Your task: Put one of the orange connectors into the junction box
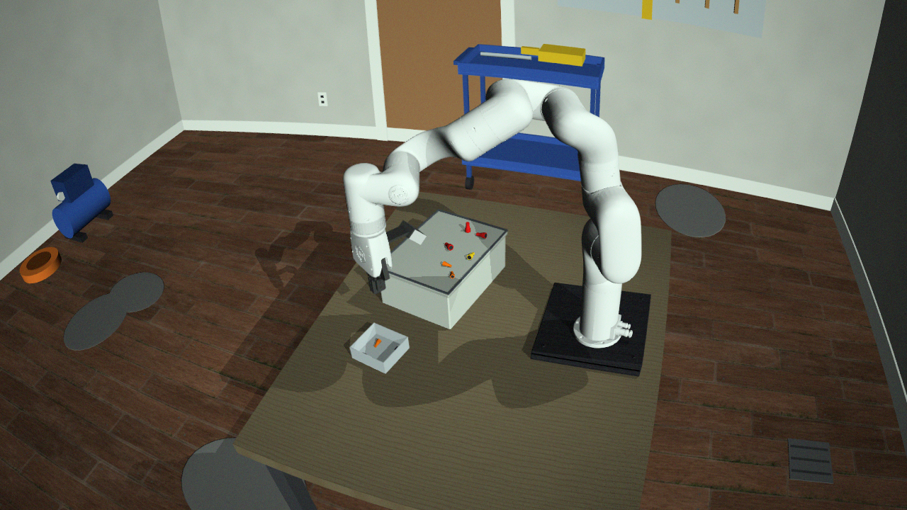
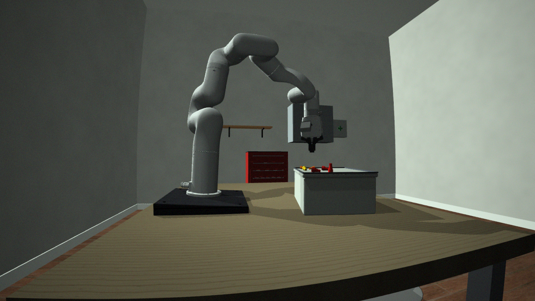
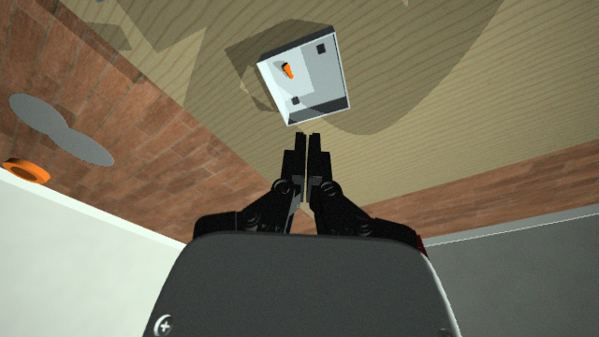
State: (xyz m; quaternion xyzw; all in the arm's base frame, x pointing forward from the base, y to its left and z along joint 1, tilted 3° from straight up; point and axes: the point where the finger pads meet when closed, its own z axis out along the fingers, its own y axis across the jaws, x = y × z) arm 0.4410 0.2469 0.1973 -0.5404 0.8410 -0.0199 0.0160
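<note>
The steel junction box lies 21 cm below my hand, 2 cm to the left of it and 1 cm ahead of it. The rest, counted from my hand: orange connector 20 cm below, 3 cm ahead; red connector 38 cm to the right, 8 cm below, 3 cm behind; tool case 28 cm to the right, 12 cm below.
</note>
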